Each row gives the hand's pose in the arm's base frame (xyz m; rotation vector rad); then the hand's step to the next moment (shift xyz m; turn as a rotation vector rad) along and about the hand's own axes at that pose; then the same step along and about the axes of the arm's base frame.
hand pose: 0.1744 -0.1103 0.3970 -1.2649 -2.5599 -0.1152
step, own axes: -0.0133 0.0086 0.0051 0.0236 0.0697 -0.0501
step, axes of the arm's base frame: 0.0133 -0.0039 -0.0091 0.0522 0.0510 0.0510
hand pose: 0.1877 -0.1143 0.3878 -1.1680 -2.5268 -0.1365
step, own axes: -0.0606 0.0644 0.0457 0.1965 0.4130 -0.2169
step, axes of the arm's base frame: 0.0722 0.0092 -0.0680 0.2533 0.3616 0.2475
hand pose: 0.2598 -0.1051 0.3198 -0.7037 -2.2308 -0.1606
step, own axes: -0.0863 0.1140 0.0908 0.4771 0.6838 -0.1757
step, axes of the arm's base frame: 0.0494 0.0876 -0.1363 0.2182 0.7246 0.3916
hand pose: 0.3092 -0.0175 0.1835 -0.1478 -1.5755 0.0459
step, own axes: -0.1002 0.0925 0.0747 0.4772 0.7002 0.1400
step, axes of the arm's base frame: -0.0682 0.0841 -0.1116 -0.0958 0.7611 0.3861
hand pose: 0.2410 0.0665 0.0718 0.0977 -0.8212 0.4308
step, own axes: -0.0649 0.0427 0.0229 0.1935 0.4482 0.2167
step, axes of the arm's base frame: -0.0721 0.0115 -0.0350 -0.2159 0.4183 0.2525
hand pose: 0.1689 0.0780 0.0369 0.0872 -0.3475 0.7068
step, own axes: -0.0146 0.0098 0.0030 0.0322 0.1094 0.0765
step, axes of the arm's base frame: -0.0175 -0.0022 -0.0025 -0.0700 0.0882 0.0787
